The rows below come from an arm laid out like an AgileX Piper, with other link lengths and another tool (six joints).
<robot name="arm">
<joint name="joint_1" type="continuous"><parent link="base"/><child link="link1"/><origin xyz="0 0 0.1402" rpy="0 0 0"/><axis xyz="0 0 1"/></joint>
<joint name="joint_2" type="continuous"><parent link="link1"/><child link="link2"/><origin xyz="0 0 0" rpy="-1.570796 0 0"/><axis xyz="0 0 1"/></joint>
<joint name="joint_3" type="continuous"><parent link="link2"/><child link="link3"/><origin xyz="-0.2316 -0.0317 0" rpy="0 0 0"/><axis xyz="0 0 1"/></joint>
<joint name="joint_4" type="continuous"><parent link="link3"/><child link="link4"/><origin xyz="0.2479 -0.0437 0" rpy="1.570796 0 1.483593"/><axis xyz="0 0 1"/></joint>
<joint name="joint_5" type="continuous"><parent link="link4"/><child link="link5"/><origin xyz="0 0 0" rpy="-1.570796 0 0"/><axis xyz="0 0 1"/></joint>
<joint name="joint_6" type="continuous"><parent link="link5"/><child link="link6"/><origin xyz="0 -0.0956 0" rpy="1.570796 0 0"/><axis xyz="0 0 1"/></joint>
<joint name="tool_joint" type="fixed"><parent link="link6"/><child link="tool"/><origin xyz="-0.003 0.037 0.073" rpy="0 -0.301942 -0.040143"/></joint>
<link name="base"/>
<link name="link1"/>
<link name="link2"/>
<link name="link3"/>
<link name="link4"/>
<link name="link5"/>
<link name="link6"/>
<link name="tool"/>
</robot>
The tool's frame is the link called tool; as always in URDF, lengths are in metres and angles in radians. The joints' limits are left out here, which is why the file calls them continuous.
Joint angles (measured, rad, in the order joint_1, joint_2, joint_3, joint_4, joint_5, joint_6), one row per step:
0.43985 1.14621 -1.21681 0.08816 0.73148 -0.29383
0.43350 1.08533 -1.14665 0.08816 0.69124 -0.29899
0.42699 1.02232 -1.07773 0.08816 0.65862 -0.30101
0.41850 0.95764 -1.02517 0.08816 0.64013 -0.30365
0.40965 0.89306 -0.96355 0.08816 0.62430 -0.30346
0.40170 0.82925 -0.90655 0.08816 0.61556 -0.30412
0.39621 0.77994 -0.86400 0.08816 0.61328 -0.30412
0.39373 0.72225 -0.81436 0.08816 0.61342 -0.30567
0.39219 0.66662 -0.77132 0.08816 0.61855 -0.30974
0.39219 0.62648 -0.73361 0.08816 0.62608 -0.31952
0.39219 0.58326 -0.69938 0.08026 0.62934 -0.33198
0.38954 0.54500 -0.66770 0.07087 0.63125 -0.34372
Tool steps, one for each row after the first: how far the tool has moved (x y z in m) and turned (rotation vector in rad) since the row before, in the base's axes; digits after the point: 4 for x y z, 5 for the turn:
-0.0078 -0.0063 -0.0026 0.00968 -0.02980 -0.00713
-0.0086 -0.0065 -0.0032 0.00993 -0.02481 -0.00834
-0.0093 -0.0071 0.0008 0.01070 -0.02883 -0.00884
-0.0094 -0.0070 -0.0039 0.00788 -0.01698 -0.01031
-0.0096 -0.0065 -0.0042 0.00571 -0.01447 -0.00842
-0.0075 -0.0047 -0.0038 0.00354 -0.00831 -0.00569
-0.0093 -0.0045 -0.0054 0.00178 -0.00791 -0.00181
-0.0090 -0.0041 -0.0047 -0.00055 -0.00855 0.00059
-0.0068 -0.0028 -0.0072 -0.01008 0.00078 0.00470
-0.0063 -0.0035 -0.0052 -0.01524 -0.01318 0.00386
-0.0048 -0.0037 -0.0054 -0.01644 -0.01239 0.00037

